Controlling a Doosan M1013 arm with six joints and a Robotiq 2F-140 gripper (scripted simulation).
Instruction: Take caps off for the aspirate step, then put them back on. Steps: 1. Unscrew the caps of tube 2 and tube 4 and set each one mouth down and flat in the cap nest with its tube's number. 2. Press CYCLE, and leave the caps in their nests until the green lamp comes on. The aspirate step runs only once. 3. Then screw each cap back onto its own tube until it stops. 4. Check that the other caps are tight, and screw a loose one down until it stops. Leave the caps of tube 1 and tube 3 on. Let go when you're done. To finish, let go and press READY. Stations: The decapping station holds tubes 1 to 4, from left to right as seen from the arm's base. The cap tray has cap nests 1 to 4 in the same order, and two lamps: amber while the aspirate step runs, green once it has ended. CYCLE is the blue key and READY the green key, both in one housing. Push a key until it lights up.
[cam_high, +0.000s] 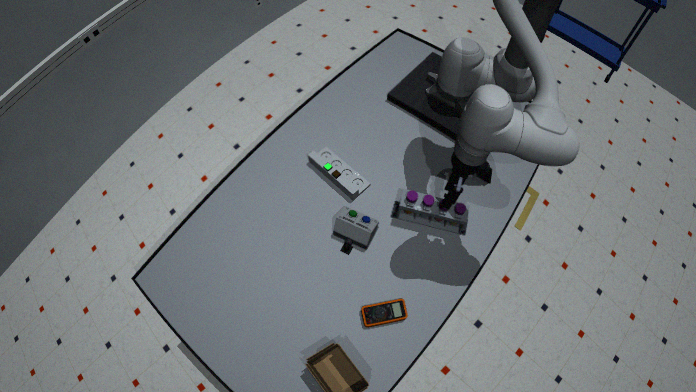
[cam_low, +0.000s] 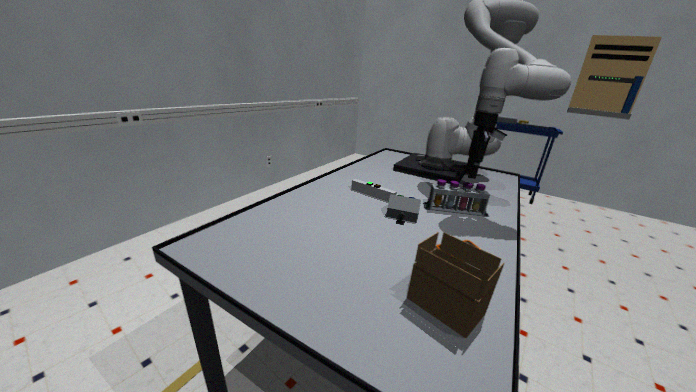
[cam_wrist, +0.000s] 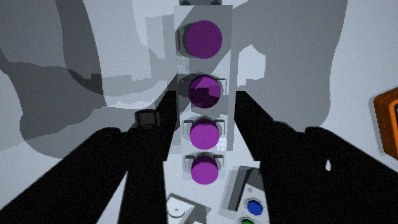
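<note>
Right now my hand is 20 mm short of the purple cap, 50 mm to the left of it and 70 mm above it. The rest, counted from my hand: green key (180 mm ahead, 210 mm to the right, 120 mm below); blue key (170 mm ahead, 170 mm to the right, 120 mm below); key housing (190 mm ahead, 190 mm to the right, 130 mm below).
</note>
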